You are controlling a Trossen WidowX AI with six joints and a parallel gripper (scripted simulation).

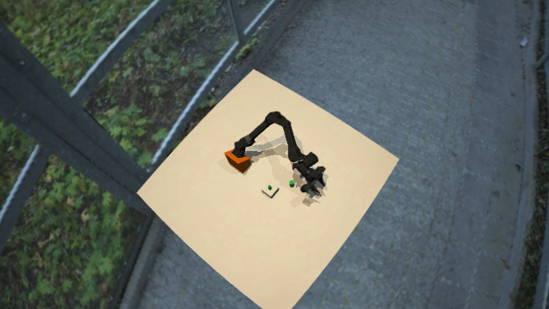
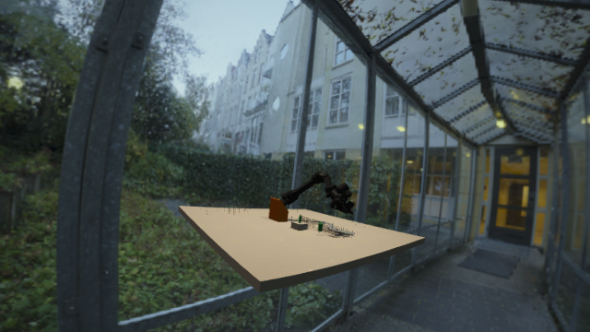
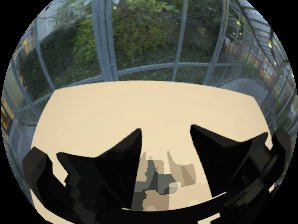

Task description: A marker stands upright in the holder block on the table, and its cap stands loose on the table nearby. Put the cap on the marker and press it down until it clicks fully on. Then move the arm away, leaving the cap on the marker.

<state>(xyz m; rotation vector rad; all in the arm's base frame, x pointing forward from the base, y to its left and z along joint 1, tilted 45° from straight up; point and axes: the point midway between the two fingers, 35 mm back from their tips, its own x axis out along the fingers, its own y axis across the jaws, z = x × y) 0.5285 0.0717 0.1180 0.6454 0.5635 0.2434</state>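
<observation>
The green cap is 19 cm behind my gripper tip, 5 cm to the right of it and 12 cm below it. The rest, counted from my gripper tip: grey holder block (27 cm behind, 16 cm to the right, 13 cm below).
</observation>
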